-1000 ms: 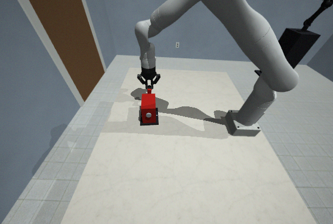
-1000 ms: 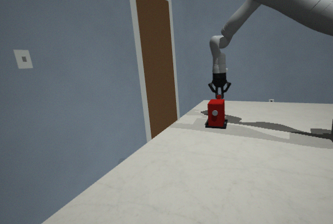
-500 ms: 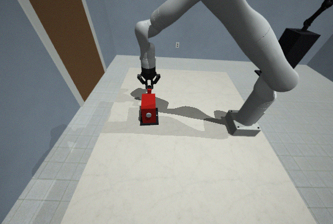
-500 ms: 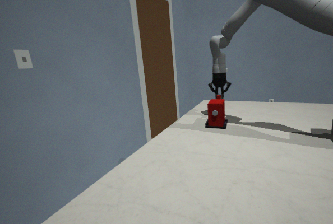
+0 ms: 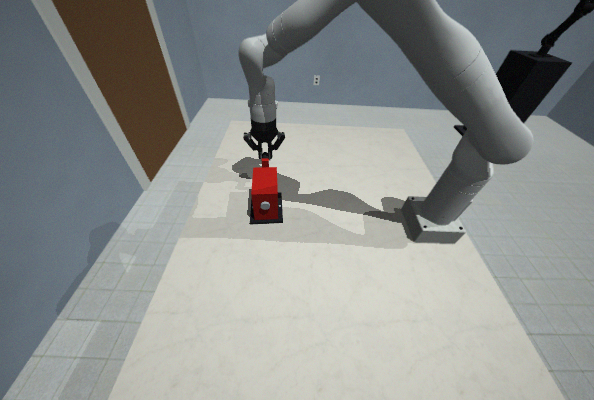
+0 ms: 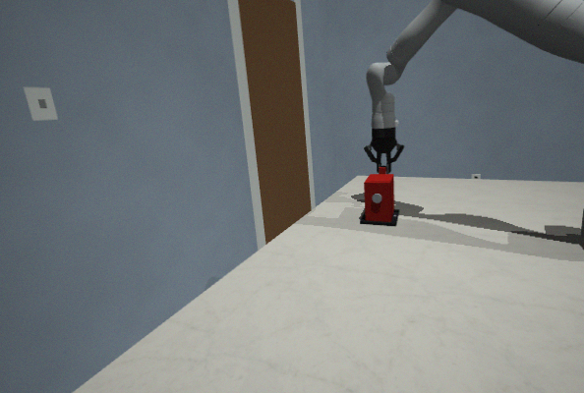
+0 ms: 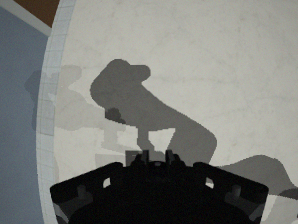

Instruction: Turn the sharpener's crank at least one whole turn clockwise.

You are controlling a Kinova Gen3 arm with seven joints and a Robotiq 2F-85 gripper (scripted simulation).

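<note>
Now: the crank knob 2 cm to the left of my hand.
</note>
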